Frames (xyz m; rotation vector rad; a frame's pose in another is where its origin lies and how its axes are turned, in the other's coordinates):
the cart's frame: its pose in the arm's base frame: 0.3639 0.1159 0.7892 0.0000 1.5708 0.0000
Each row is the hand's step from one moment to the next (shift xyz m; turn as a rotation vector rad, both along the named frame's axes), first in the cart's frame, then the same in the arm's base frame.
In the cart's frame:
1: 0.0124 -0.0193 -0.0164 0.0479 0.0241 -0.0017
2: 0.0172 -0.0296 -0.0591 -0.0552 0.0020 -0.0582
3: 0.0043 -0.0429 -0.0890 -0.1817 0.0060 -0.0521
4: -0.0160 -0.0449 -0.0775 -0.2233 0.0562 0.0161
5: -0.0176 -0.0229 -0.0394 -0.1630 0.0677 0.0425
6: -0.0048 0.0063 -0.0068 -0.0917 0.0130 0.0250
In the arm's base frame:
1: -0.0164 -0.0193 -0.0124 -0.0017 0.0241 -0.0479
2: -0.0591 -0.0296 -0.0172 -0.0582 0.0020 0.0552
3: -0.0890 -0.0429 -0.0043 -0.0521 0.0060 0.1817
4: -0.0775 -0.0449 0.0160 0.0161 0.0562 0.2233
5: -0.0394 -0.0229 0.0176 0.0425 0.0677 0.1630
6: -0.0068 0.0063 0.0048 0.0250 0.0130 0.0917

